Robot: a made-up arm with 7 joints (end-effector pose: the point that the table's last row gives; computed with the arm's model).
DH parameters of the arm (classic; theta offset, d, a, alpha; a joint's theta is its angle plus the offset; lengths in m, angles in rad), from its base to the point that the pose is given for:
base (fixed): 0 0 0 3.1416
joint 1: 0 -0.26 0 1.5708
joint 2: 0 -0.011 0 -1.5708
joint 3: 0 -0.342 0 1.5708
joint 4: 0 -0.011 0 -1.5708
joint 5: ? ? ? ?
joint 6: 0 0 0 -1.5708
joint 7: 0 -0.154 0 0
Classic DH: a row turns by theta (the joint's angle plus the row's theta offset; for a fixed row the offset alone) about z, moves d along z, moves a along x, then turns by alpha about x.
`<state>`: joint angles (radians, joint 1 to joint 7).
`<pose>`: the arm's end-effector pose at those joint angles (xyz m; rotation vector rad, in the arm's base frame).
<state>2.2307 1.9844 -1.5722 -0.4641 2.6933 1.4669 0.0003</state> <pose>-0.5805 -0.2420 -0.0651 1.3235 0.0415 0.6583</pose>
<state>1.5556 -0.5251 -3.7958 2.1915 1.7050 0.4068 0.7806</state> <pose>-0.2192 0.3507 0.1093 0.5568 -0.1897 1.2859</pose>
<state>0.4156 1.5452 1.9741 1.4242 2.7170 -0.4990 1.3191</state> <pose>0.1168 -0.5912 0.4538 -1.2637 1.2087 0.0432</pose>
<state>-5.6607 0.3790 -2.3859 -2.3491 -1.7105 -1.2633 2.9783</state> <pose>0.2059 -0.2880 0.1902 -0.2774 -1.0948 0.3223</pose>
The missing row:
joint 5: 0 -0.377 0 1.5708
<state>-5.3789 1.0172 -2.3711 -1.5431 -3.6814 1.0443 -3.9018</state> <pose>0.0369 -0.4877 0.0602 -0.1836 0.3027 -2.5335</pose>
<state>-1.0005 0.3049 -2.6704 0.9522 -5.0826 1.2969 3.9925</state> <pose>-0.2931 0.0819 0.8553 -0.9570 1.4539 -1.8064</pose>
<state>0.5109 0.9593 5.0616 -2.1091 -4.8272 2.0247 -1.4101</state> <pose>0.0076 -0.3701 0.3355 -0.1044 -0.9484 -0.7456</pose>
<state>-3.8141 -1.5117 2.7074 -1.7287 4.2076 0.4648 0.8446</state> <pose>0.2531 0.0024 0.7498 1.8682 2.3293 0.6236</pose>
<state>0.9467 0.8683 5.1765 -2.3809 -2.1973 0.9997 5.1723</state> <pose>-0.2607 0.0138 0.3855 1.3230 0.8677 -0.3954</pose>
